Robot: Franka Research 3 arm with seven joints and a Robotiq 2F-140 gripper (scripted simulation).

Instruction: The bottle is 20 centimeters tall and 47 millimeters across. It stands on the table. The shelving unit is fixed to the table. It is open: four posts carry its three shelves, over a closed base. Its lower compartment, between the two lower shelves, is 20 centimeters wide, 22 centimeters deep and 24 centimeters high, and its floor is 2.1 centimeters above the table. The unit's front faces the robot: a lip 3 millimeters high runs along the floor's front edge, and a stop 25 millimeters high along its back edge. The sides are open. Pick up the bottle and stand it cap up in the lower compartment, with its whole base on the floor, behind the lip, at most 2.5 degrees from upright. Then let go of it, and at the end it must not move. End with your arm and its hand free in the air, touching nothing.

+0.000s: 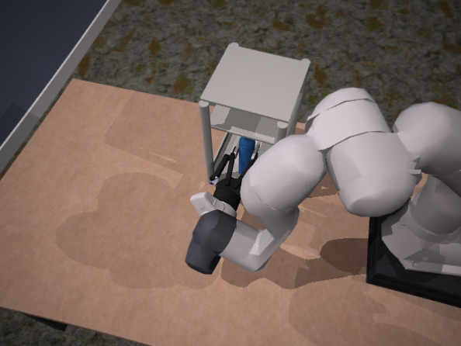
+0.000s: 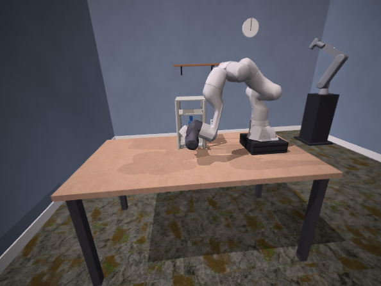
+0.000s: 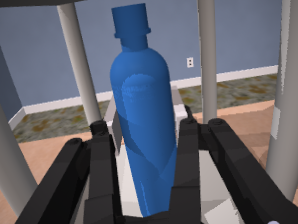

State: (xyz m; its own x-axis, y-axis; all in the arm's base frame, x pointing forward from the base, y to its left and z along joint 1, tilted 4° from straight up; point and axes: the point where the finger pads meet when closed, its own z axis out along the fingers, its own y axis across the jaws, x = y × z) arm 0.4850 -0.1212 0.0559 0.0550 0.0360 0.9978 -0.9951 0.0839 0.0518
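My gripper is now 60 mm to the left of the grey shelving unit and 30 mm below it.
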